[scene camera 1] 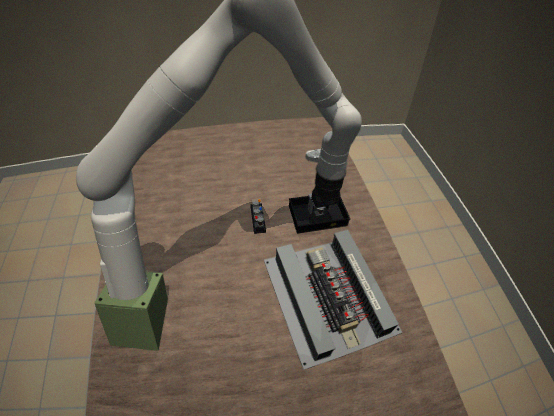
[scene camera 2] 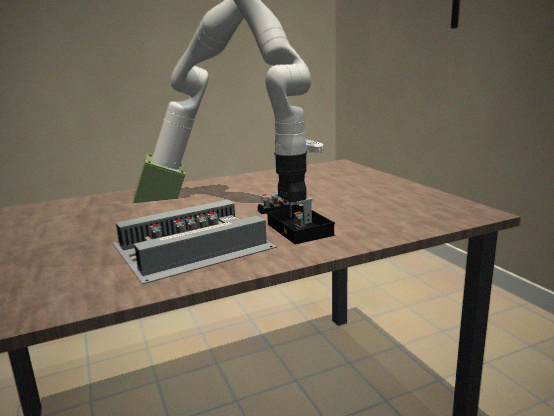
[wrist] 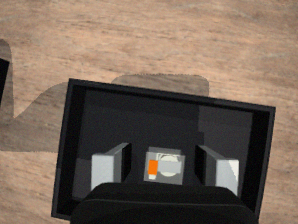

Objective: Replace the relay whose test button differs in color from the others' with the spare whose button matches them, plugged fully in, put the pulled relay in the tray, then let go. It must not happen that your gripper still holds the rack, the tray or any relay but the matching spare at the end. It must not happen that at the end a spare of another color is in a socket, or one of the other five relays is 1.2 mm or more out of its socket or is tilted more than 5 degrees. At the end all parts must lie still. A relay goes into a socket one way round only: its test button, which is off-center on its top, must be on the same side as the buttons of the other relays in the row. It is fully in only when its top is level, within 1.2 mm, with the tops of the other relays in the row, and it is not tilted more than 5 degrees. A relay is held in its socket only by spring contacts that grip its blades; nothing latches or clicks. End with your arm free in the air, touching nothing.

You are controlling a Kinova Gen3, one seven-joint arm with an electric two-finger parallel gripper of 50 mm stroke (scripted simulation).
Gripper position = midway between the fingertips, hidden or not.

In view: my gripper [scene camera 2: 301, 220] and a black tray [scene camera 2: 321, 227].
The black tray is seen too in scene camera 1 [scene camera 1: 337, 216] and in the wrist view [wrist: 98, 116]. My gripper shows as well in scene camera 1 [scene camera 1: 318, 209].
